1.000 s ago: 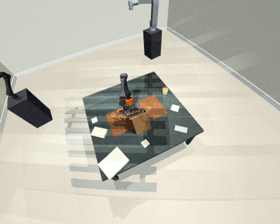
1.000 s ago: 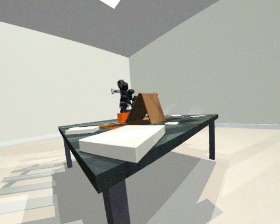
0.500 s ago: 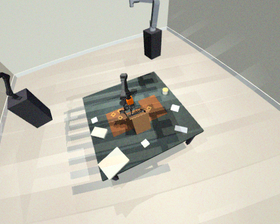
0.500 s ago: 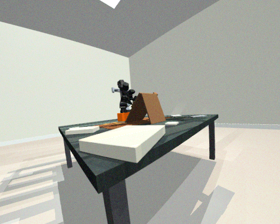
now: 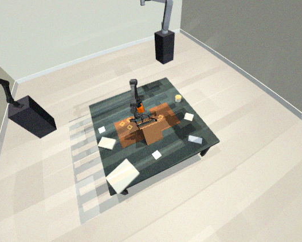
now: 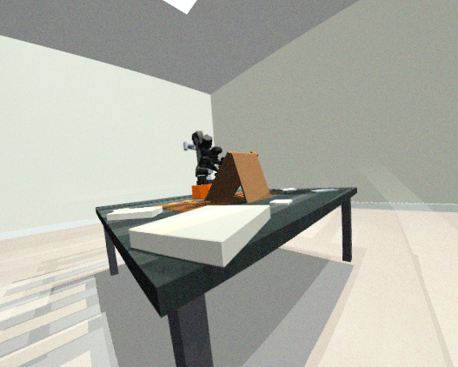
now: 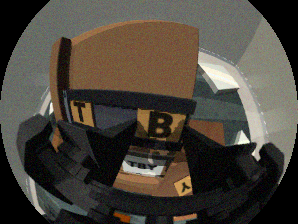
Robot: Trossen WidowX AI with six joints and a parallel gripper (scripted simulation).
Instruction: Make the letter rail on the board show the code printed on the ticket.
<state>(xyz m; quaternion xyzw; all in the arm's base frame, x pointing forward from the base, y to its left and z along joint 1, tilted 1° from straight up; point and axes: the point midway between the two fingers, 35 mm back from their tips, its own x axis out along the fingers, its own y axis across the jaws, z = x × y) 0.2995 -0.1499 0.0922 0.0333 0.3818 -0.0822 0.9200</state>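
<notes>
The white ticket is 60 mm behind my gripper tip, 30 mm to the left of it and 70 mm below it. The rest, counted from my gripper tip: yellow letter tile (50 mm behind, 310 mm to the left, 160 mm below); flat white slab (130 mm behind, 420 mm to the right, 160 mm below); mat (120 mm behind, 120 mm to the left, 170 mm below).
</notes>
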